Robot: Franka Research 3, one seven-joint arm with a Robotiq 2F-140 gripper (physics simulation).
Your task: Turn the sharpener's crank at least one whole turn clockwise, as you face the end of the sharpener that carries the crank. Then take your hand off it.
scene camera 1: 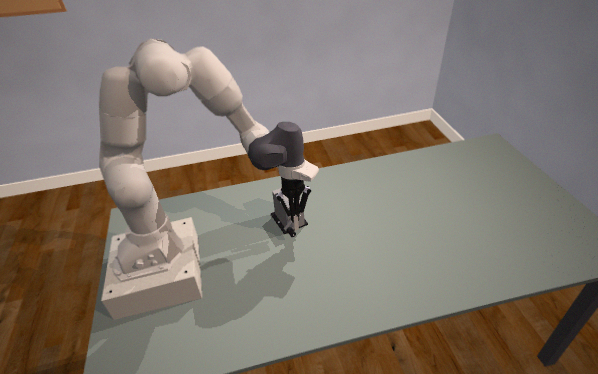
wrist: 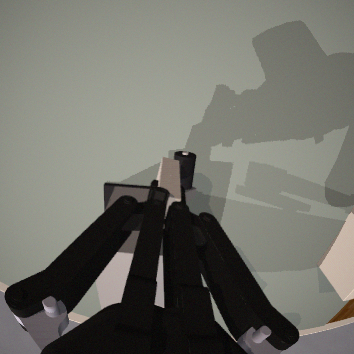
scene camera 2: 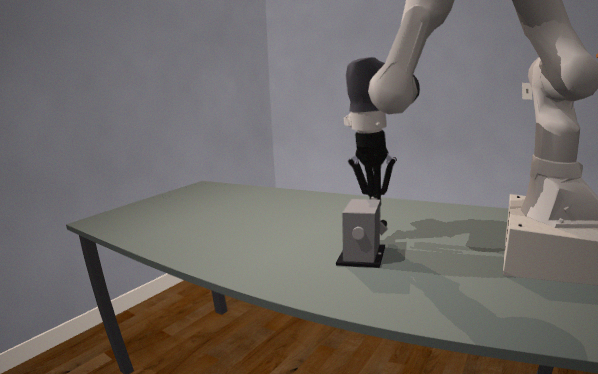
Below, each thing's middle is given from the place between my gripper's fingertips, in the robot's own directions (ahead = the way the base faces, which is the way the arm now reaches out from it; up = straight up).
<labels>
Right now the grey pencil sharpener (scene camera 2: 361,218) is 1 cm ahead of my hand and 8 cm to the left of it.
</labels>
